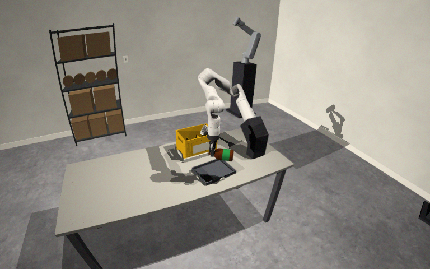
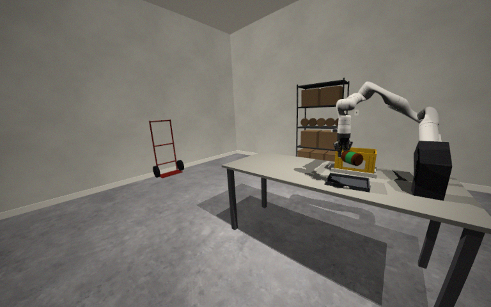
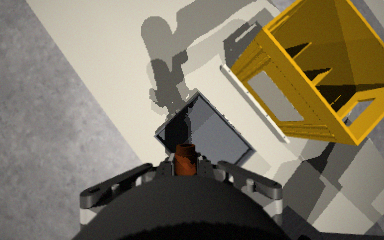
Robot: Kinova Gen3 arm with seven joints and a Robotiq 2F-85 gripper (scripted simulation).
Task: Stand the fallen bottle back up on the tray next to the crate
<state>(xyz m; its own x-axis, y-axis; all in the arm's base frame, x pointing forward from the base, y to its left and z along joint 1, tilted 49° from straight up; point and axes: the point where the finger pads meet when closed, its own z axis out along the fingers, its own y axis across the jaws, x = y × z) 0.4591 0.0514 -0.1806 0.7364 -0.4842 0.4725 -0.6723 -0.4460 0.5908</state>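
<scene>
My gripper is now 4 cm past the bottle and 3 cm to the right of it. The rest, counted from my hand: yellow crate 7 cm behind, 33 cm to the right, 12 cm below; then tray 5 cm behind, 4 cm to the right, 19 cm below.
</scene>
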